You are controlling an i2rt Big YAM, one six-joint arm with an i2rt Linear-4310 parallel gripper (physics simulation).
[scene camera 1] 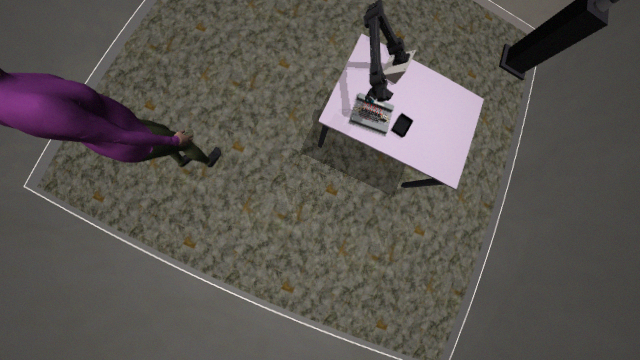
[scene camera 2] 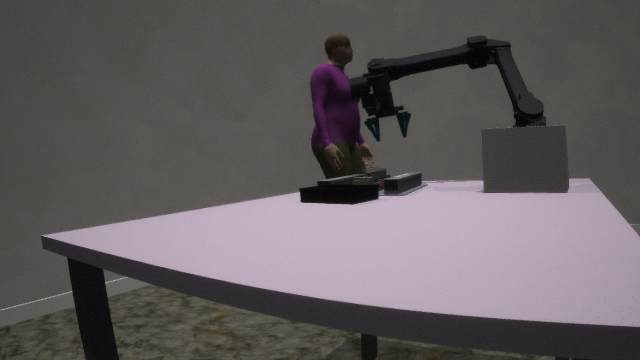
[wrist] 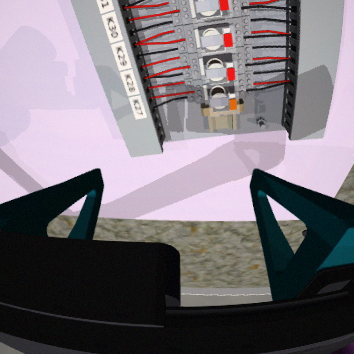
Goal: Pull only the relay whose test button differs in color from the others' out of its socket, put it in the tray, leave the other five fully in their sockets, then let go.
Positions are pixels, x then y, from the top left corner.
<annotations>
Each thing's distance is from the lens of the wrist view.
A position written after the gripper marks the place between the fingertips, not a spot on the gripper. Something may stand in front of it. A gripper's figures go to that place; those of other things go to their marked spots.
gripper (wrist: 176,176): 13 cm
relay (wrist: 219,38): 18 cm
</annotations>
